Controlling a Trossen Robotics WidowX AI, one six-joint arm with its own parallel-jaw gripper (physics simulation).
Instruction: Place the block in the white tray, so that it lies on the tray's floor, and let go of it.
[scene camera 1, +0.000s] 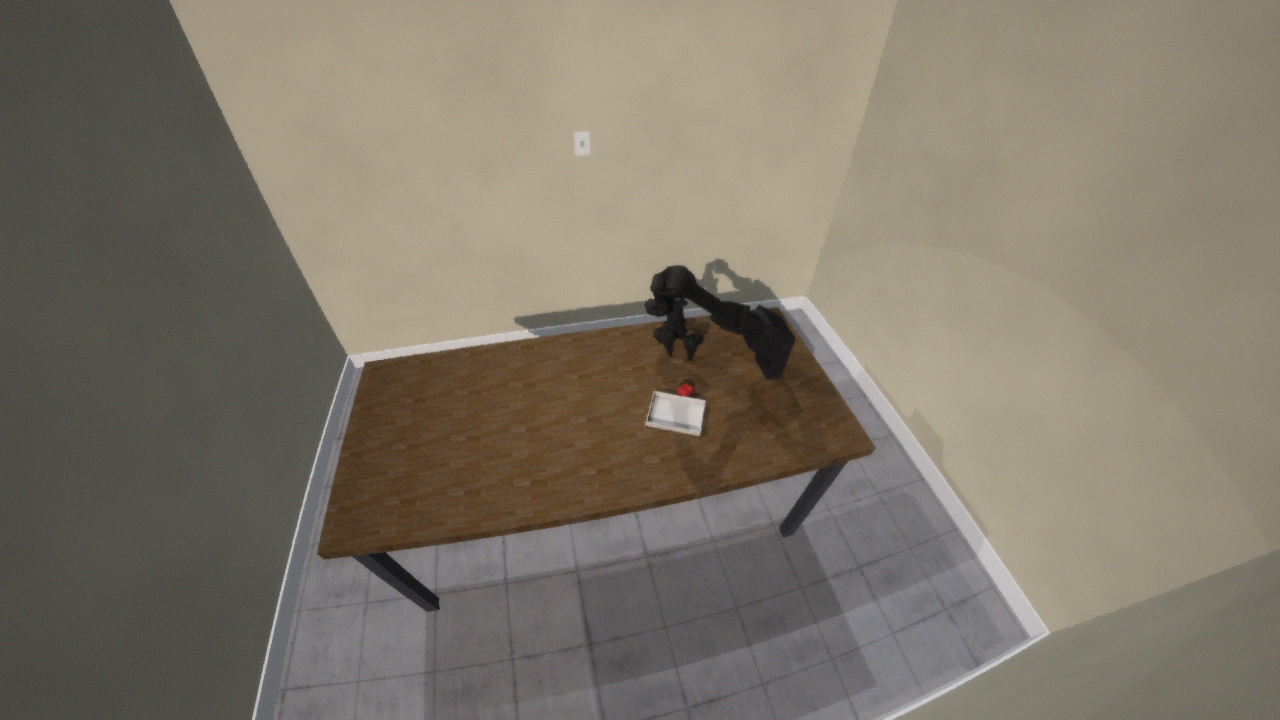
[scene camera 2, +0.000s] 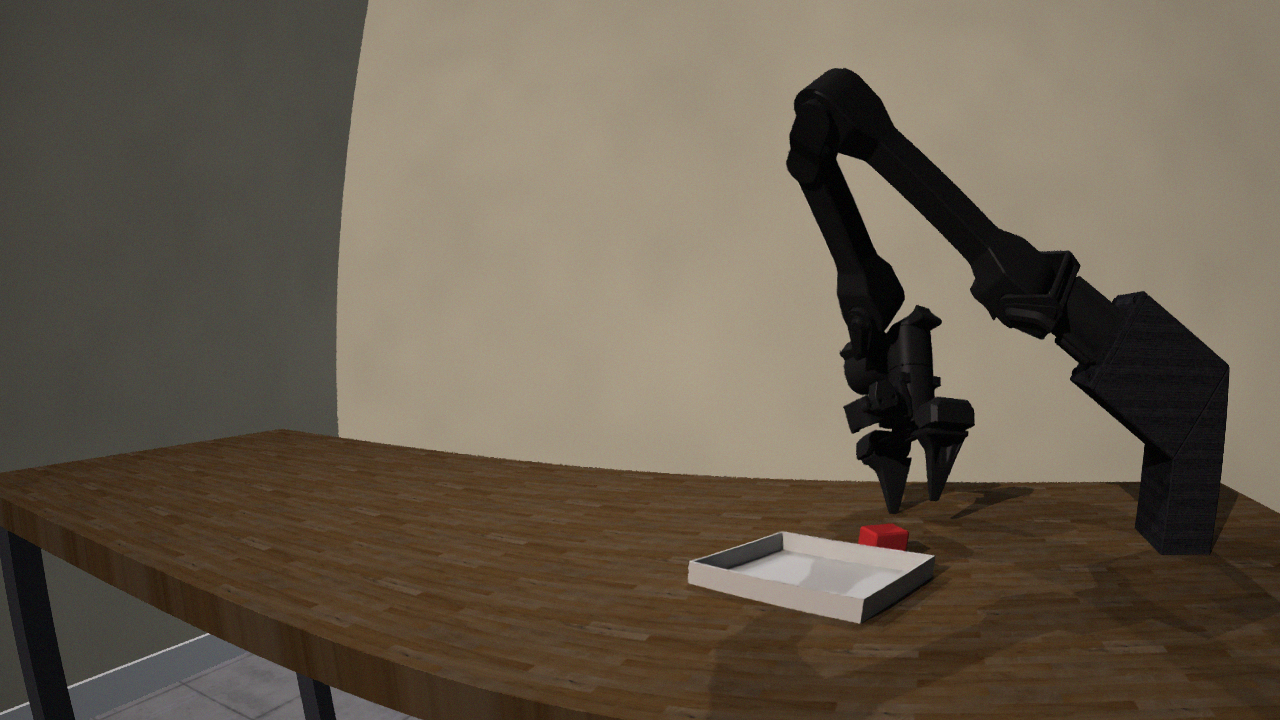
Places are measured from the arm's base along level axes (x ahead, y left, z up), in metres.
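Pixels of known places: gripper, fingertip midpoint: (scene camera 1: 679, 358) (scene camera 2: 913, 507); arm's base, origin of the base link: (scene camera 1: 754, 326) (scene camera 2: 1104, 337).
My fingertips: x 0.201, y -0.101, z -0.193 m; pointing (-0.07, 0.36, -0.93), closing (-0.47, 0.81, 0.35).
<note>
Ahead of a thing's pixels: the offset from my fingertips to its middle. Level surfaces: height alone.
The red block @(dx +0.035, dy +0.149, dz +0.000 m) (scene camera 1: 684, 390) (scene camera 2: 883, 536) is outside the white tray, close behind its back wall and towards its right end. In the scene camera 2 view the wall hides the block's lower part, and I cannot tell whether the two touch. The white tray @(dx +0.091, dy +0.224, dz -0.005 m) (scene camera 1: 673, 429) (scene camera 2: 774, 595) lies flat on the table with no block on its floor. My gripper (scene camera 1: 680, 357) (scene camera 2: 913, 505) is open and empty, with its fingers pointing down. It is above and behind the block, away from the tray.
The wooden table @(dz -0.016 m) (scene camera 1: 492, 429) (scene camera 2: 447, 555) bears the tray and the arm. The arm's black base (scene camera 1: 771, 344) (scene camera 2: 1177, 501) stands to the right of the tray and block. A beige wall (scene camera 1: 501, 223) (scene camera 2: 581, 268) rises behind the table.
</note>
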